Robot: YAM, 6 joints.
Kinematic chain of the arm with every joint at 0, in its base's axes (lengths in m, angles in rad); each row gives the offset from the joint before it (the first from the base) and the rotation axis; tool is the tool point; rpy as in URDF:
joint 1: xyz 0 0 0.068 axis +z
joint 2: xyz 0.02 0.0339 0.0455 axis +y
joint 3: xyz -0.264 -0.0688 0 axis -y
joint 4: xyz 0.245 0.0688 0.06 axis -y
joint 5: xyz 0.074 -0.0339 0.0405 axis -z
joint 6: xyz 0.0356 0 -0.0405 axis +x
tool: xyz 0 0 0 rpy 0 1.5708 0
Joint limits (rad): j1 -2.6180..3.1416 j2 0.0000..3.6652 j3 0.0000..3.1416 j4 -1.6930..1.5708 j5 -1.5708..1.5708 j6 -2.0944..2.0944
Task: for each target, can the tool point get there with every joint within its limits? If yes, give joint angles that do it. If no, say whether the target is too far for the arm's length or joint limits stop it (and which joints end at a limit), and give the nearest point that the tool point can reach.
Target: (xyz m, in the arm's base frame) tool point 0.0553 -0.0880 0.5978
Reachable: yes | joints -0.8964 0.9772 1.7282 -0.2206 0.3371 1.7475
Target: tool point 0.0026 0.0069 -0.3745
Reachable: no: joint limits stop it (at a limit: joint 2) | nearest point 0.0161 0.0427 -0.3180 | short by 0.068 m
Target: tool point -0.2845 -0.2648 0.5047
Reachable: yes | joints 0.8119 0.3426 2.3096 -0.3021 -0.7482 0.2944
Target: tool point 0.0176 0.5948 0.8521
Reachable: no: too far | nearest point 0.0120 0.4043 0.6073 | short by 0.310 m
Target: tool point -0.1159 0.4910 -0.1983
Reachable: yes | joints 1.7482 3.3264 2.3027 -0.0564 -0.8815 -0.8325
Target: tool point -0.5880 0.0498 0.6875
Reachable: no: too far | nearest point -0.4594 0.0389 0.5575 | short by 0.183 m
